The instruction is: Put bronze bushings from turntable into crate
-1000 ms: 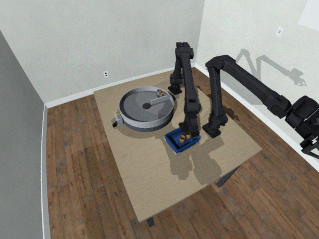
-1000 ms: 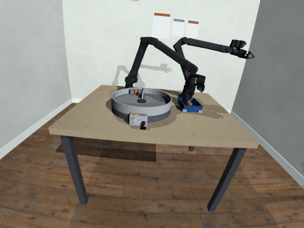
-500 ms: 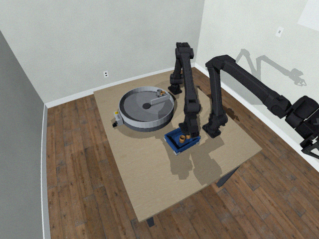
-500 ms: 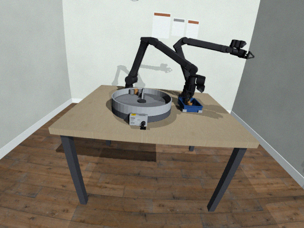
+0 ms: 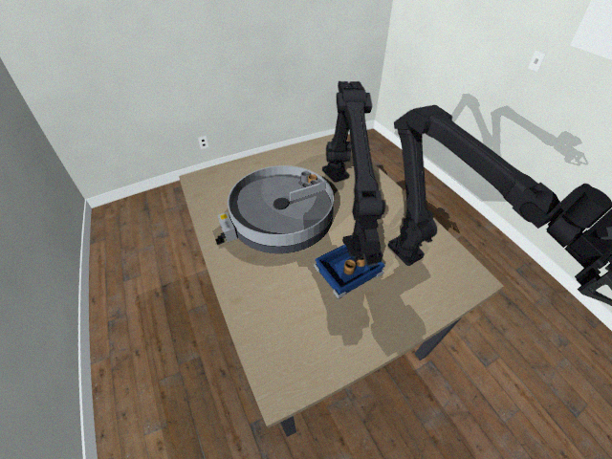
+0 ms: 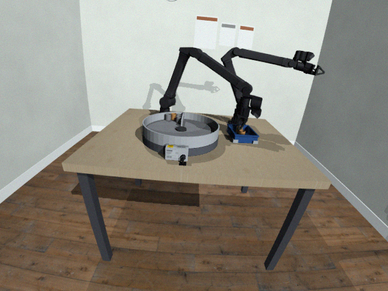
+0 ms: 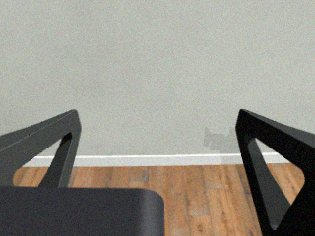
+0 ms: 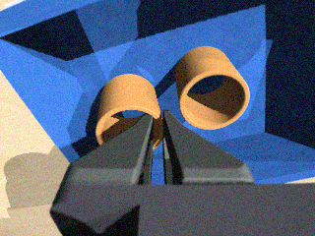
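My right gripper is now 3 cm short of the blue crate, 1 cm to the right of it and 2 cm above it.
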